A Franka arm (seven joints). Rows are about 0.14 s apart.
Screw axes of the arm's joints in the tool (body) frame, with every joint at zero. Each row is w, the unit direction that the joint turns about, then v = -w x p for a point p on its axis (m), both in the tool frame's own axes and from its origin. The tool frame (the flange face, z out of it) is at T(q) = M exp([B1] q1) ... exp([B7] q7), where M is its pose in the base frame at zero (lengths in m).
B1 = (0, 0, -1, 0, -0.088, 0)
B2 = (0, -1, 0, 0.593, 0, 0.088)
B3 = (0, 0, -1, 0, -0.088, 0)
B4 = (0, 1, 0, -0.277, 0, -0.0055)
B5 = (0, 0, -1, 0, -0.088, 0)
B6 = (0, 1, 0, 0.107, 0, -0.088)
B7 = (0, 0, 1, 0, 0, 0)
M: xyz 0.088 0 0.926 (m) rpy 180 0 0 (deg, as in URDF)
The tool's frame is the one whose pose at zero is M.
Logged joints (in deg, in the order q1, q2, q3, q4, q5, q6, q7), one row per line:
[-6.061 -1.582 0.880 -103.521 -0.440 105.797 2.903]
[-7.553 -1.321 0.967 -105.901 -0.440 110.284 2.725]
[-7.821 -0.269 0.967 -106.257 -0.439 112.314 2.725]
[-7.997 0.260 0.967 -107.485 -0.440 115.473 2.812]
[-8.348 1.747 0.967 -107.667 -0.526 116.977 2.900]
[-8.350 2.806 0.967 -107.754 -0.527 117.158 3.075]
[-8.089 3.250 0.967 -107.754 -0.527 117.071 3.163]
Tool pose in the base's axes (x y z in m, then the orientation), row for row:
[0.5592 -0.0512 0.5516 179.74 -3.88 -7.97]
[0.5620 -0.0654 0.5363 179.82 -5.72 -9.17]
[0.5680 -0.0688 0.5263 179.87 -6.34 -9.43]
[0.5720 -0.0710 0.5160 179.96 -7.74 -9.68]
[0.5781 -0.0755 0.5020 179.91 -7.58 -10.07]
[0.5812 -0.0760 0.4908 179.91 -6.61 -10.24]
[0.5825 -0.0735 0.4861 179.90 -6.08 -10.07]
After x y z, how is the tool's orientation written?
As angles about the fixed x, y, z axes (roll, pitch, yaw), in degrees.
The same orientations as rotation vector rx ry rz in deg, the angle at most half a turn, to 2 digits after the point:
[178.94 -12.48 6.03]
[178.57 -14.33 8.90]
[178.47 -14.73 9.87]
[178.26 -15.10 12.05]
[178.17 -15.71 11.79]
[178.31 -15.98 10.28]
[178.43 -15.73 9.46]

